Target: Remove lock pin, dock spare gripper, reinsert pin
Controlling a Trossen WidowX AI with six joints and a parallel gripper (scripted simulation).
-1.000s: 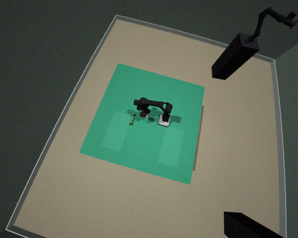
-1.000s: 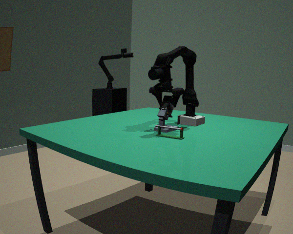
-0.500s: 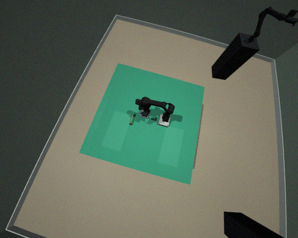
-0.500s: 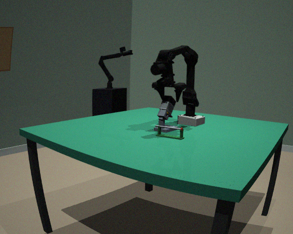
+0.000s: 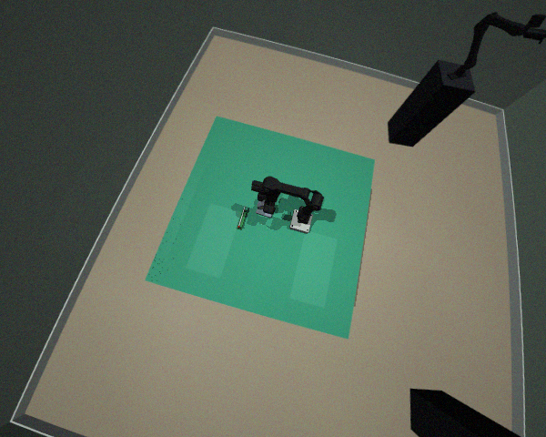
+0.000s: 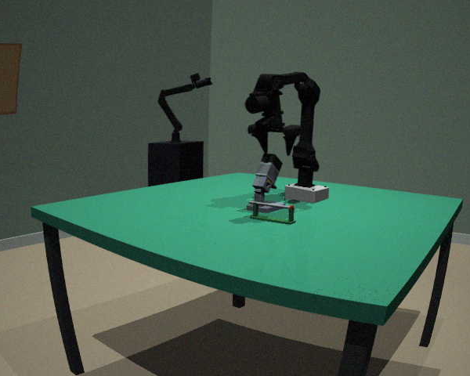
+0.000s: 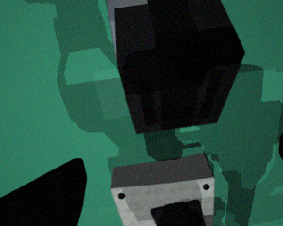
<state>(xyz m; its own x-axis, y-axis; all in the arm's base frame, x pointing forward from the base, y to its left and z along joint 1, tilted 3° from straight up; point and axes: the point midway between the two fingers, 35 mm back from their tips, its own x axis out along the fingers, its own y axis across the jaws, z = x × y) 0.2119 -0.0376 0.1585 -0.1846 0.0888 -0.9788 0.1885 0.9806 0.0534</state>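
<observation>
Now: the green cradle 20 cm ahead of my gripper tip, 15 cm below it and 8 cm to the left of it. From my gripper tip the other things lie so: mount: 12 cm below, 7 cm ahead, 1 cm to the right; then spare gripper: 6 cm below, 5 cm ahead, 1 cm to the right.
</observation>
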